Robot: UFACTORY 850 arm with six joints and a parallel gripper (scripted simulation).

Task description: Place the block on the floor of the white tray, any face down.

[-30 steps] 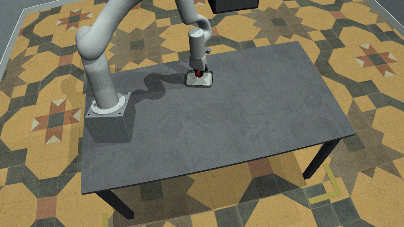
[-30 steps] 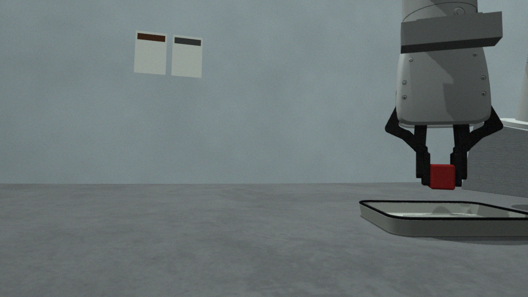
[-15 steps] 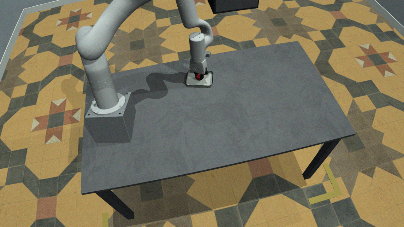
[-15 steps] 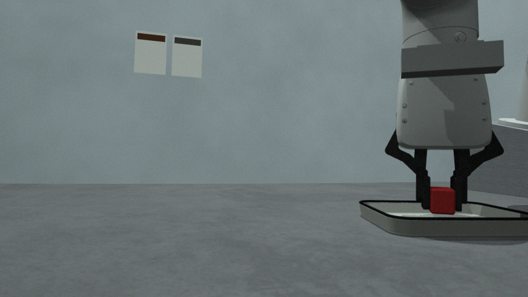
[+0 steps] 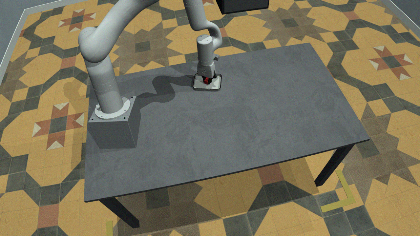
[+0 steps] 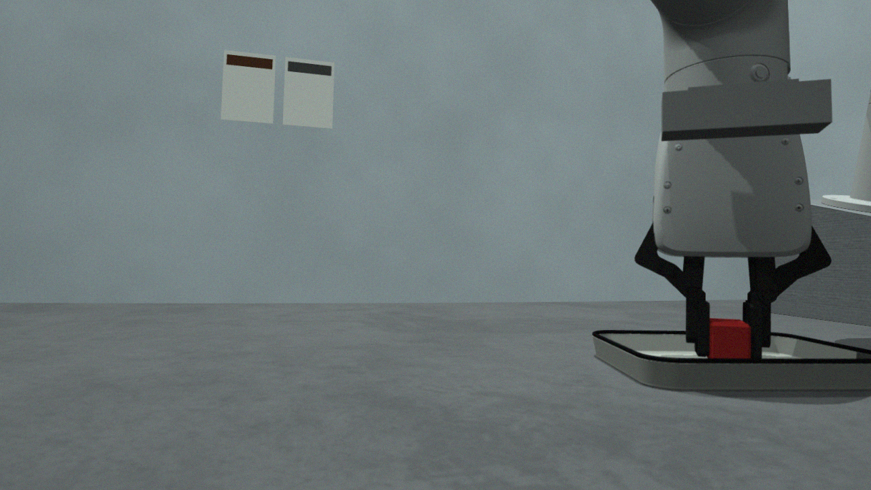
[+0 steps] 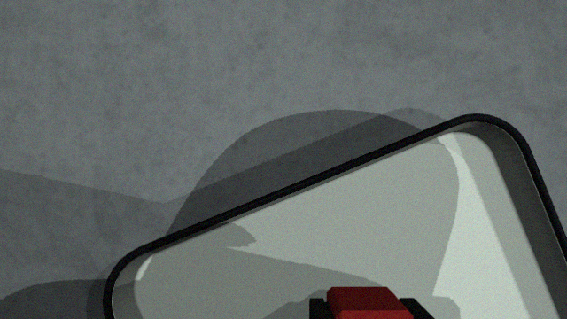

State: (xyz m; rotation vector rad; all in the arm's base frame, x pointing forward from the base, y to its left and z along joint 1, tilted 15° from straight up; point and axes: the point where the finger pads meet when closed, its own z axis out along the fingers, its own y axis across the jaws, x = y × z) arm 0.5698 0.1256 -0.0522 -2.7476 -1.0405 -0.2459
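The red block lies 10 mm below my hand. The rest, counted from my hand: white tray 20 mm below.
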